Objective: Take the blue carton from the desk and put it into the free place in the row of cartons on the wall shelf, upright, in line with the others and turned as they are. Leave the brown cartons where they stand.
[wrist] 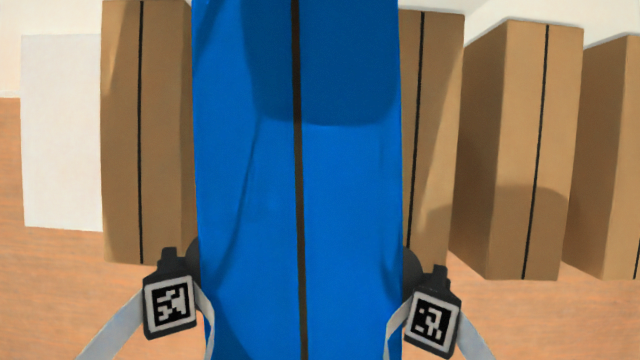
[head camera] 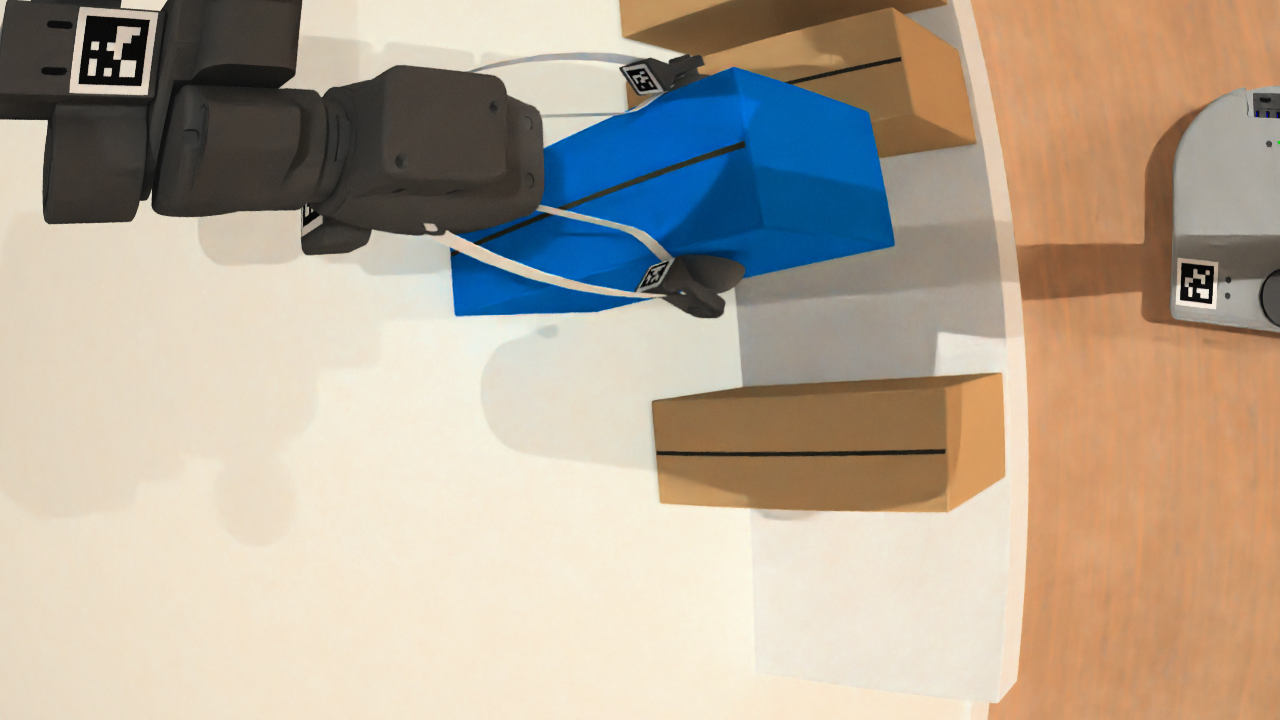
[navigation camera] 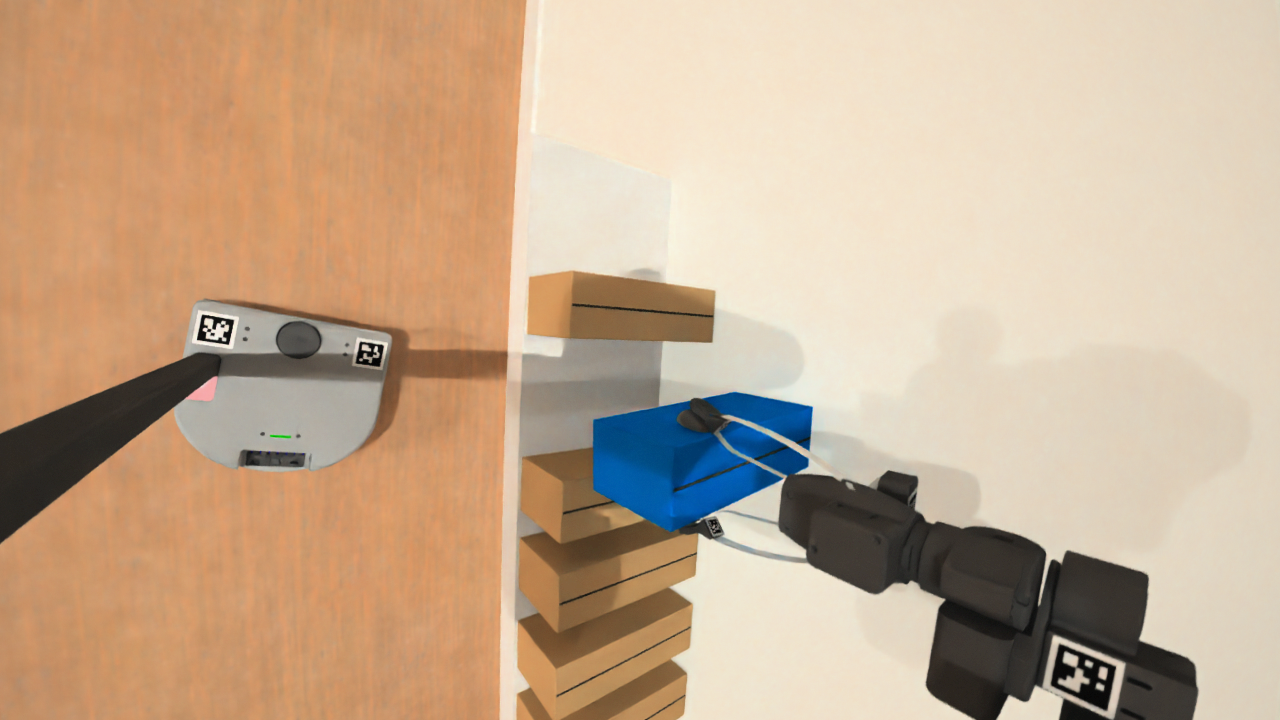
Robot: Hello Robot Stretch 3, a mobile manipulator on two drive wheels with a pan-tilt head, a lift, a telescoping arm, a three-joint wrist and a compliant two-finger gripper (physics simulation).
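My gripper is shut on the blue carton, one fingertip on each long side. The carton is held above the wall shelf, its black-line face towards the cameras. In the wrist view it runs nearly parallel to the brown cartons and covers the free place. A single brown carton stands on one side of that place. Another brown carton stands on the other side, partly covered by the blue one.
More brown cartons continue the row. The cream wall rises behind the shelf. My grey base stands on the wooden floor in front of the shelf.
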